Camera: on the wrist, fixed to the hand. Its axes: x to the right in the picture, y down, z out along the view.
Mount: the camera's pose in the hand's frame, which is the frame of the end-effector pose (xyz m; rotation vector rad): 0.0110 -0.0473 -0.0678 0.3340 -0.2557 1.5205
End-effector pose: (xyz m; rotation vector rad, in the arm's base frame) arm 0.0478 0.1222 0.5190 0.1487 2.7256 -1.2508
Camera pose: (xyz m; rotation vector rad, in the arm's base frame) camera 0.0243 0.1433 0.5962 1.5388 1.3323 -0.9658
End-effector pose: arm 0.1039 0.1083 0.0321 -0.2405 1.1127 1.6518
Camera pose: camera 0.1147 0.0633 -0.0373 -1.2639 -1.3626 -2.4660
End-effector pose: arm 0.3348 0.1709 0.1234 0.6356 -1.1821 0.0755
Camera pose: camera 0.4137 0.1628 0.0977 -0.1138 -1.6839 1.5240
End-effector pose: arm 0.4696 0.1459 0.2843 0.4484 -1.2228 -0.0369
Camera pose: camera 0.5453 0.1210 0.2596 -0.3047 -1.5591 1.4501
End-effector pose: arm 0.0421 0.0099 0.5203 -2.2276 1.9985 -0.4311
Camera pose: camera 0.0687 0.0117 0.5993 -0.1955 2.4636 -0.1953
